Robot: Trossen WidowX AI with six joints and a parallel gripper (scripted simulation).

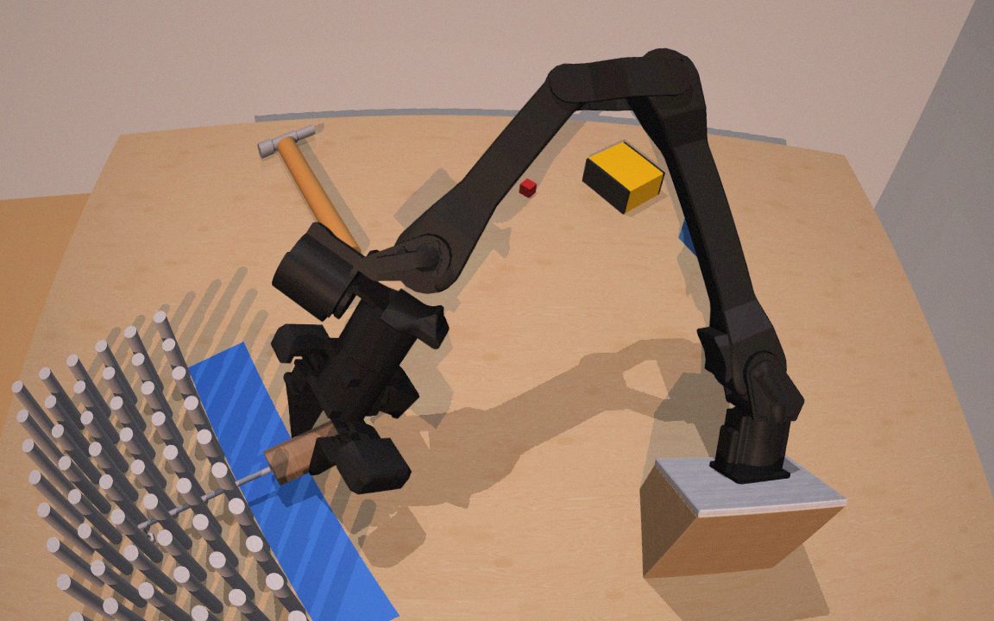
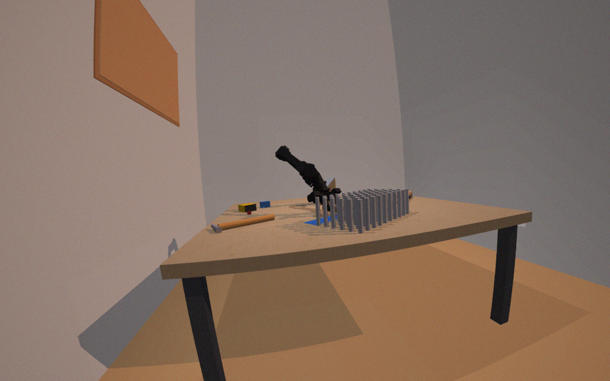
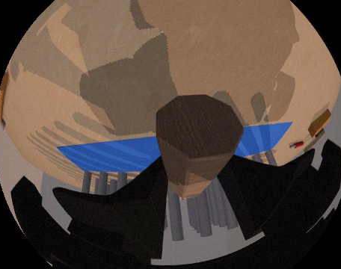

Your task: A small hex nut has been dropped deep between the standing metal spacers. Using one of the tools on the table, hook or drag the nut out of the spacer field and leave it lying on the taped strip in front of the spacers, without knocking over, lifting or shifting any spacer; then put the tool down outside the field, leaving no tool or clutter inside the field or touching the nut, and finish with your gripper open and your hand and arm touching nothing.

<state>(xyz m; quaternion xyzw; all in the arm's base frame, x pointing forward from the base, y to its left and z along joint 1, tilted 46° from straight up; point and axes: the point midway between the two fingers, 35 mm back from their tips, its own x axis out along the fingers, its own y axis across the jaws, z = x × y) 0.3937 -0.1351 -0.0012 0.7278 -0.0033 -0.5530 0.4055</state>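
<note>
My gripper tip is 4 cm short of the blue taped strip, 2 cm to the right of it and 3 cm above it. Also, from my gripper tip: small red cube (28 cm behind, 40 cm to the right, 2 cm below); then black block (41 cm behind, 41 cm to the right); then small hex nut (18 cm ahead, 9 cm to the left, 2 cm below).
</note>
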